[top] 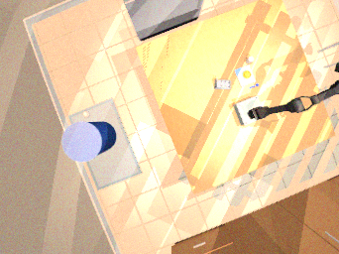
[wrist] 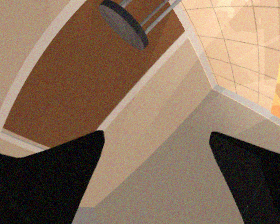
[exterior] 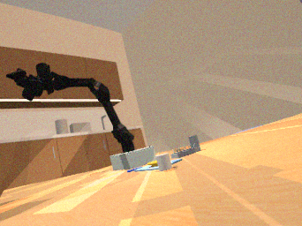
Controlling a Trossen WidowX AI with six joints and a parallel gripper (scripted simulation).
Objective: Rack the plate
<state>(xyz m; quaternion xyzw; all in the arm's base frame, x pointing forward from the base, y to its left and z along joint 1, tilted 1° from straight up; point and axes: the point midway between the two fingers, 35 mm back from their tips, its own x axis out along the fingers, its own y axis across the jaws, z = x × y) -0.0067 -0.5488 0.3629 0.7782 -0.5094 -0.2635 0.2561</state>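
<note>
Now: gripper tip 42 cm to the right of the plate, 42 cm above it and 27 cm short of it. Round my gripper tip: cup: 41 cm below, 36 cm ahead, 34 cm to the left; grey dish rack: 63 cm to the left, 41 cm below, 31 cm ahead.
</note>
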